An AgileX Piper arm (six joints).
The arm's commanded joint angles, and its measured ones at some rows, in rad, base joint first. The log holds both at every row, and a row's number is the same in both.
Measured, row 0:
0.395 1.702 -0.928 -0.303 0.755 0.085
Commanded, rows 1 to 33:
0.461 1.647 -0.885 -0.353 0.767 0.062
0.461 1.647 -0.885 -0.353 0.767 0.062
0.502 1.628 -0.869 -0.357 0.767 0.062
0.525 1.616 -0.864 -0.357 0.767 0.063
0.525 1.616 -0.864 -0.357 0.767 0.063
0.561 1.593 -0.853 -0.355 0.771 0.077
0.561 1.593 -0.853 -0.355 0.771 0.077
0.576 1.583 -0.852 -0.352 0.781 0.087
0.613 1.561 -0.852 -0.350 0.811 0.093
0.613 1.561 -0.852 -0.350 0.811 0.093
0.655 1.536 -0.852 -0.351 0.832 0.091
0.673 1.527 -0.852 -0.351 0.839 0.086
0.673 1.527 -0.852 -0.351 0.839 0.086
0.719 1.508 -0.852 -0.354 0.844 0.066
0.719 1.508 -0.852 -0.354 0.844 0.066
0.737 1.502 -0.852 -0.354 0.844 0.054
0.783 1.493 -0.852 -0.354 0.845 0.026
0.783 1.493 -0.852 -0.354 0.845 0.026
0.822 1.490 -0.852 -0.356 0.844 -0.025
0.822 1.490 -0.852 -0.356 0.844 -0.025
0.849 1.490 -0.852 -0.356 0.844 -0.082
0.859 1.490 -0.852 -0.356 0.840 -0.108
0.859 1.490 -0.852 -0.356 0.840 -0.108
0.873 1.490 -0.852 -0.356 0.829 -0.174
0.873 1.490 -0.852 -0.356 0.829 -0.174
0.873 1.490 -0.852 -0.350 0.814 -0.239
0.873 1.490 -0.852 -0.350 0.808 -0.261
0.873 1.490 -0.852 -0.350 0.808 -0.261
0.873 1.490 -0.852 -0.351 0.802 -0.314
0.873 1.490 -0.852 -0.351 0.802 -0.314
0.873 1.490 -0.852 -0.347 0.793 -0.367
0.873 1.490 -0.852 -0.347 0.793 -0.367
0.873 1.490 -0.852 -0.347 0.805 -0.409
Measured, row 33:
0.871 1.500 -0.850 -0.316 0.817 -0.332
